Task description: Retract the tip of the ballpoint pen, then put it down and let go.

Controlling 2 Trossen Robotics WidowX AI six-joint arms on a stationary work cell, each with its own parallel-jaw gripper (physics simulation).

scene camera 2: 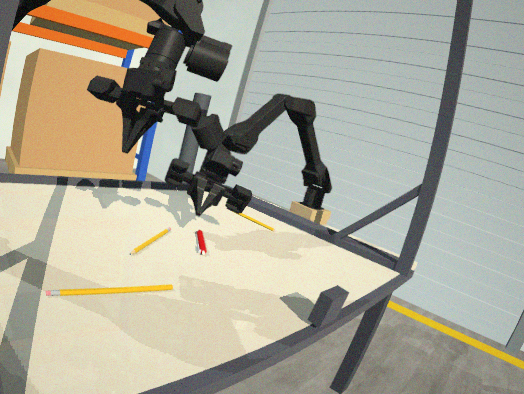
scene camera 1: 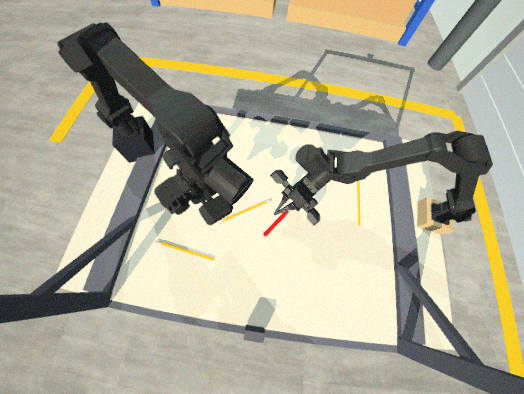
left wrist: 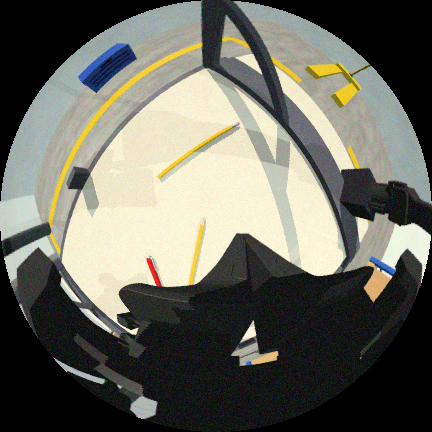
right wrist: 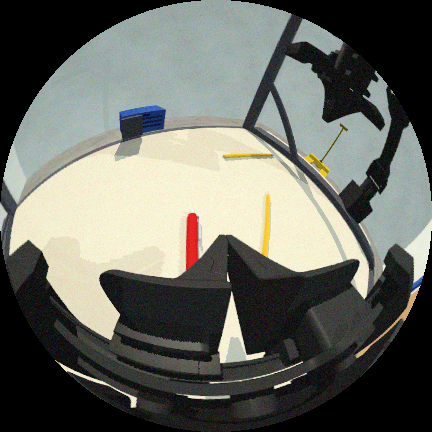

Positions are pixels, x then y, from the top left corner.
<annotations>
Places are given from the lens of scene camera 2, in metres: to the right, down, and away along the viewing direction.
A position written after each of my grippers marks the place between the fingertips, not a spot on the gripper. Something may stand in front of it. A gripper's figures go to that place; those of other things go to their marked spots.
my left gripper (scene camera 2: 124,152): -0.21, -0.07, 0.48
my right gripper (scene camera 2: 198,214): -0.12, 0.04, 0.68
dark frame (scene camera 2: 243,367): -0.02, 0.19, 0.34
</annotations>
